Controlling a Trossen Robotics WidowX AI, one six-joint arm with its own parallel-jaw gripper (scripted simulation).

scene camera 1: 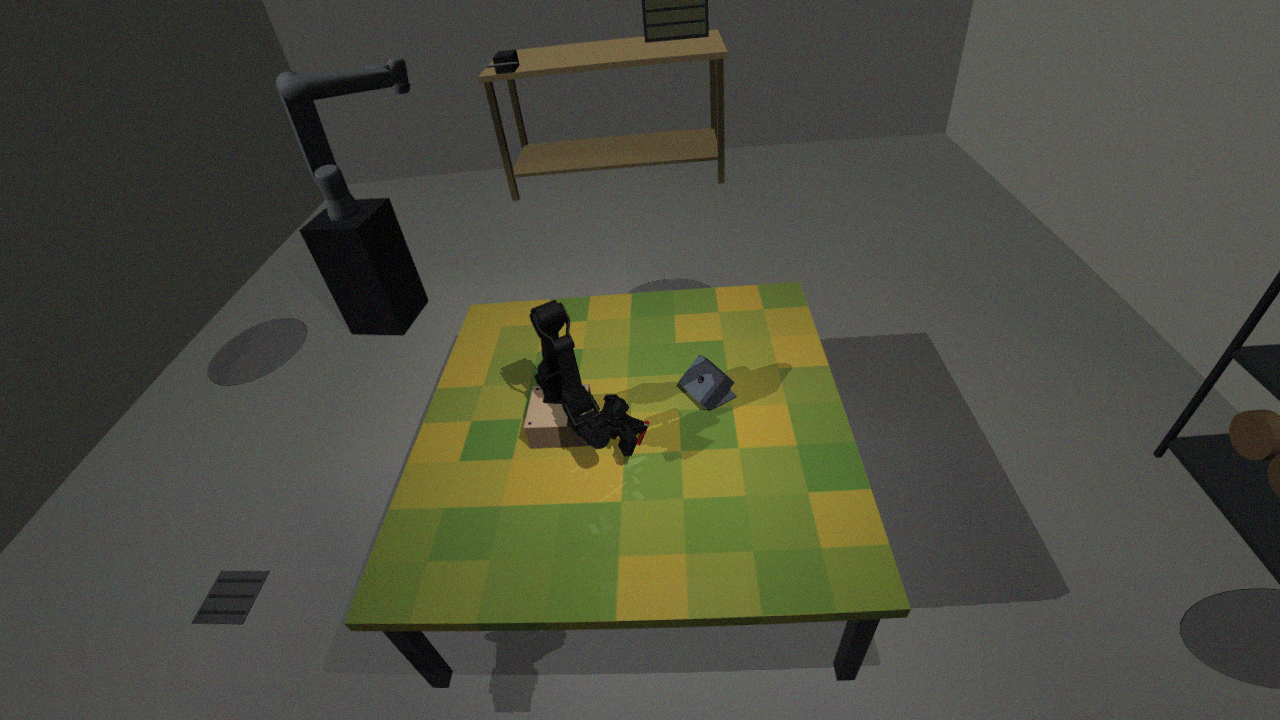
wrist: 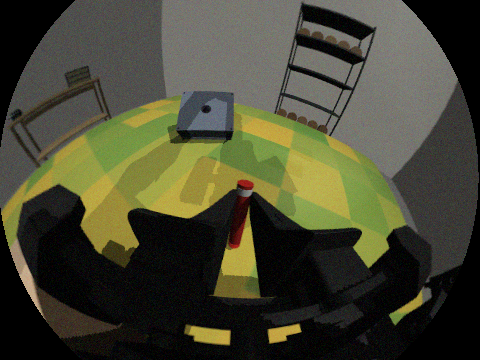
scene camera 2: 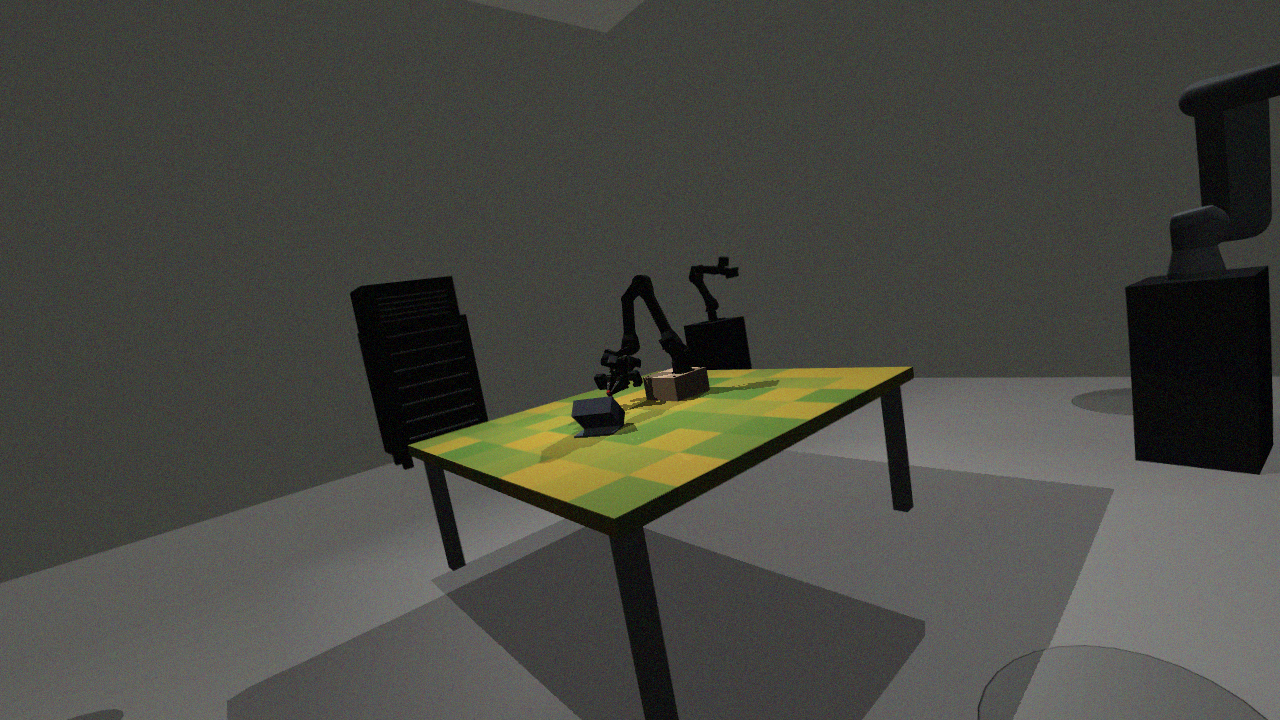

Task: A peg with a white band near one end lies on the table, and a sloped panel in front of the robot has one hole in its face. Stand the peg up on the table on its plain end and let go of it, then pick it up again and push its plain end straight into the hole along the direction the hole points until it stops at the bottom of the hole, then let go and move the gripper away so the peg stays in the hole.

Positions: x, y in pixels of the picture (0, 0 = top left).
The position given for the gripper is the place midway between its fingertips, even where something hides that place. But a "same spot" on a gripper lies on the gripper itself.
gripper: scene camera 1; wrist; scene camera 2 609, 394
same spot on sloped panel: [wrist: 218, 122] = [scene camera 1: 699, 394]
same spot on gripper: [wrist: 321, 268] = [scene camera 1: 626, 424]
